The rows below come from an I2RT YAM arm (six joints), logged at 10 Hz.
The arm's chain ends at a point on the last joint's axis. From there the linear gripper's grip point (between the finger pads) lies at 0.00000 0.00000 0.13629 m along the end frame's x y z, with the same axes.
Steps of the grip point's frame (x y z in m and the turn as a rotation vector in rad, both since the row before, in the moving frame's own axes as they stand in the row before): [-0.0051 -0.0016 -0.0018 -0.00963 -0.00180 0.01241]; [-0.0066 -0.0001 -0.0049 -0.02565 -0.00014 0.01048]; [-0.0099 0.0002 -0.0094 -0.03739 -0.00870 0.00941]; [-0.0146 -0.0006 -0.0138 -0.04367 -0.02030 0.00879]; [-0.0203 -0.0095 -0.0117 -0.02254 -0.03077 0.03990]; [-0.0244 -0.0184 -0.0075 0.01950 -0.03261 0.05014]
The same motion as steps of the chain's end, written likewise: [-0.0048 -0.0029 -0.0018 -0.00963 -0.00180 0.01241]; [-0.0066 -0.0036 -0.0049 -0.02565 -0.00014 0.01048]; [-0.0087 -0.0049 -0.0093 -0.03739 -0.00870 0.00941]; [-0.0118 -0.0065 -0.0136 -0.04367 -0.02030 0.00879]; [-0.0160 -0.0125 -0.0116 -0.02254 -0.03077 0.03990]; [-0.0200 -0.0156 -0.0074 0.01950 -0.03261 0.05014]
